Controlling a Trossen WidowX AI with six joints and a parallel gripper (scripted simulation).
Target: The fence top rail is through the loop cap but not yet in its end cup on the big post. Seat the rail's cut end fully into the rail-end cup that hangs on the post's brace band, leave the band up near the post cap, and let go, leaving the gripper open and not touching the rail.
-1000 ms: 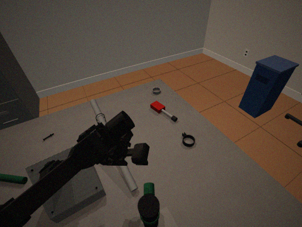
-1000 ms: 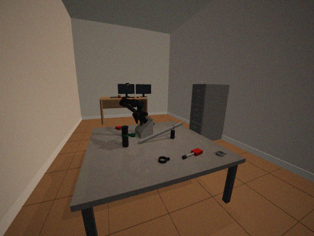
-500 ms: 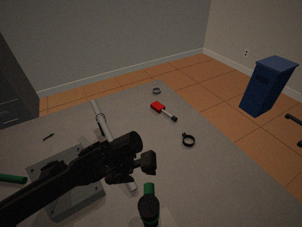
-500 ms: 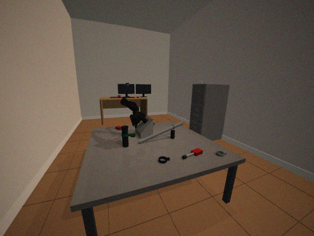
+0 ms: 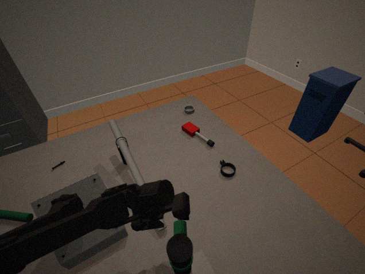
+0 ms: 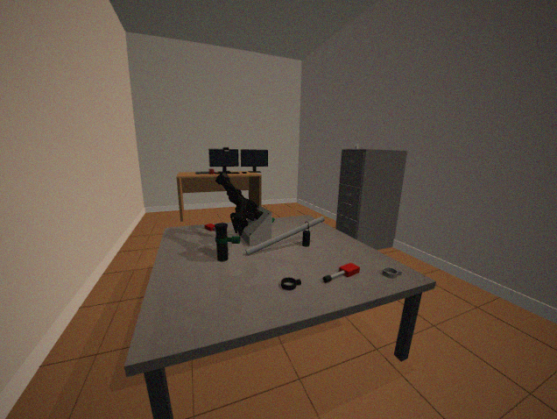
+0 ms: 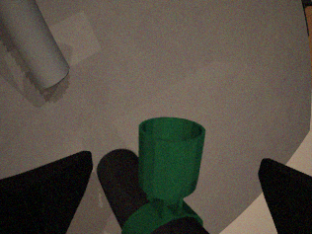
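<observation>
My gripper tip is now 3 cm to the left of the green rail-end cup and 3 cm above it. From my gripper tip the other things lie so: small dark post 46 cm to the left, 4 cm below, 1 cm behind; then black bolt 64 cm to the left, 33 cm behind, 14 cm below.
</observation>
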